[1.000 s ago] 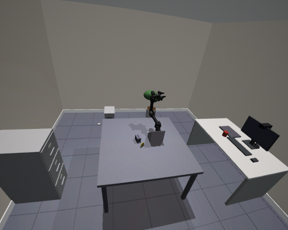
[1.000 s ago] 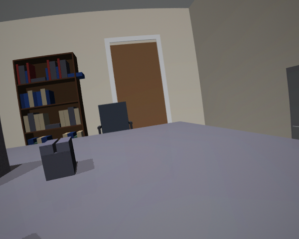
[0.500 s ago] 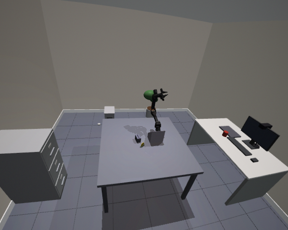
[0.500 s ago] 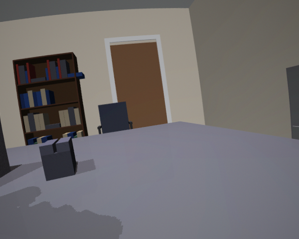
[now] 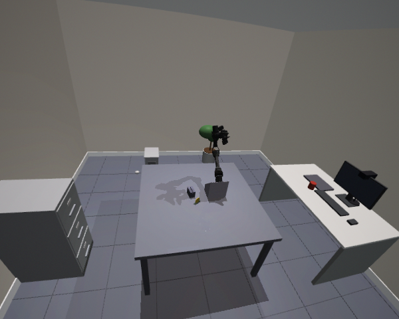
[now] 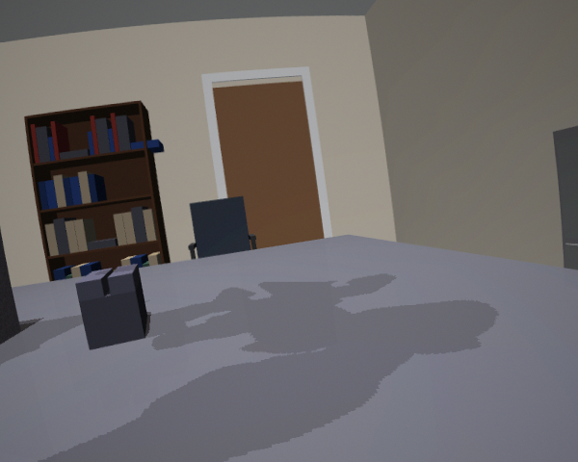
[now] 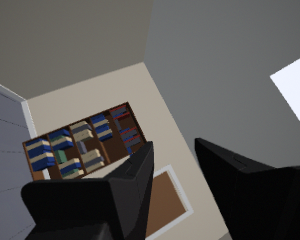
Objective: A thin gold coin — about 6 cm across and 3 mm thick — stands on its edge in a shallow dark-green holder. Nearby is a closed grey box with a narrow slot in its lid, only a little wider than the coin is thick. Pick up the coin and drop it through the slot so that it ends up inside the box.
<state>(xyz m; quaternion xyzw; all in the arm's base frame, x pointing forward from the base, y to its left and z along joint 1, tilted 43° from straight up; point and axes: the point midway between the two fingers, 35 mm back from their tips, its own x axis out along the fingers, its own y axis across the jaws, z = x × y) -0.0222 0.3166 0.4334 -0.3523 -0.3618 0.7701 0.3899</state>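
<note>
My gripper tip is now 690 mm above the gold coin, 270 mm short of it and 140 mm to the right of it.
</note>
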